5 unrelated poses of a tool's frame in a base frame.
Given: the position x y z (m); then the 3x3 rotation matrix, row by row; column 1 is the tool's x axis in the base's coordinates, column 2 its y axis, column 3 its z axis. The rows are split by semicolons.
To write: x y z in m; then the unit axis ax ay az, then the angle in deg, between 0 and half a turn. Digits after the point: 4 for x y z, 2 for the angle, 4 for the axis.
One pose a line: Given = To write
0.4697, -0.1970, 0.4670; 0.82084, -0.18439, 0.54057; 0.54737, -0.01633, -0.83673; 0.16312, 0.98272, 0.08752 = 0.4697, -0.1970, 0.4670, 0.9111, 0.1890, 0.3664, 93.09
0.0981, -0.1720, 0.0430; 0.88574, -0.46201, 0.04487; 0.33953, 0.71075, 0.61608; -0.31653, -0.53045, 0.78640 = 0.0981, -0.1720, 0.0430, -0.7935, 0.2501, 0.5548, 46.26
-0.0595, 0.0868, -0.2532; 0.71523, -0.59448, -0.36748; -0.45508, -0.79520, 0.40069; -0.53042, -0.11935, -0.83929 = -0.0595, 0.0868, -0.2532, -0.9245, 0.2897, 0.2478, 163.66
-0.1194, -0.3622, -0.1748; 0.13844, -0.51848, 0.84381; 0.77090, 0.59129, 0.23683; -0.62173, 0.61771, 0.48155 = -0.1194, -0.3622, -0.1748, 0.1915, 0.7369, 0.6483, 83.94
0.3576, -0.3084, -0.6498; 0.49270, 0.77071, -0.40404; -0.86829, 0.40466, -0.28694; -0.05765, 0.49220, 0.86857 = 0.3576, -0.3084, -0.6498, 0.4217, -0.1875, -0.8871, 67.48
